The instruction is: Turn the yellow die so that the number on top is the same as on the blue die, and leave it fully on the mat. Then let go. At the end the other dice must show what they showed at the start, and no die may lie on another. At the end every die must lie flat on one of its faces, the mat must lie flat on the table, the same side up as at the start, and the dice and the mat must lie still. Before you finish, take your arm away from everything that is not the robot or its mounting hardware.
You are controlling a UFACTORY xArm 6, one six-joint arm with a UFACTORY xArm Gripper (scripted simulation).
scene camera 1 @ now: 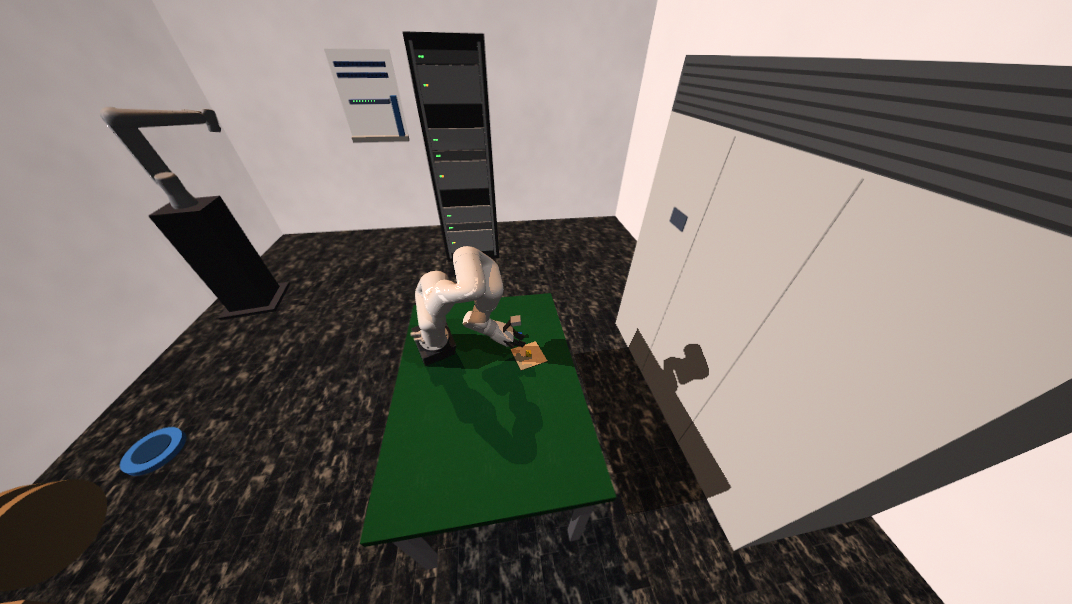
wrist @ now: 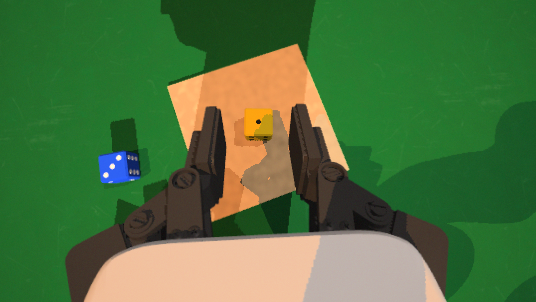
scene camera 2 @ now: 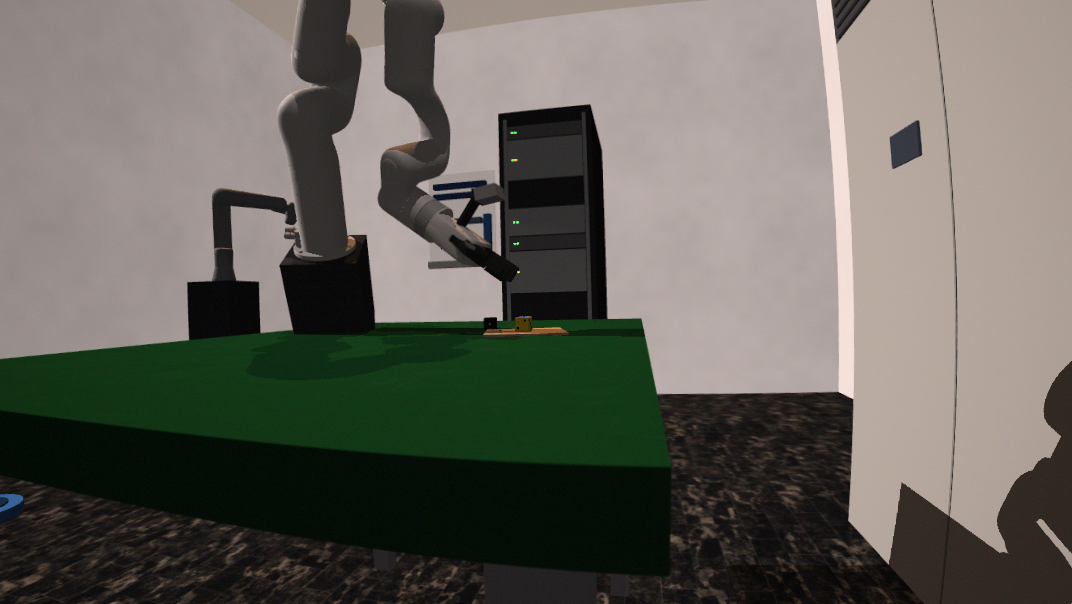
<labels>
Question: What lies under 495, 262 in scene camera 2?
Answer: My gripper.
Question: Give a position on a mat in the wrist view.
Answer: At 256, 171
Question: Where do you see a blue die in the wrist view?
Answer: At 121, 166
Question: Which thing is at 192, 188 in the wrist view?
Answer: My gripper.
</labels>
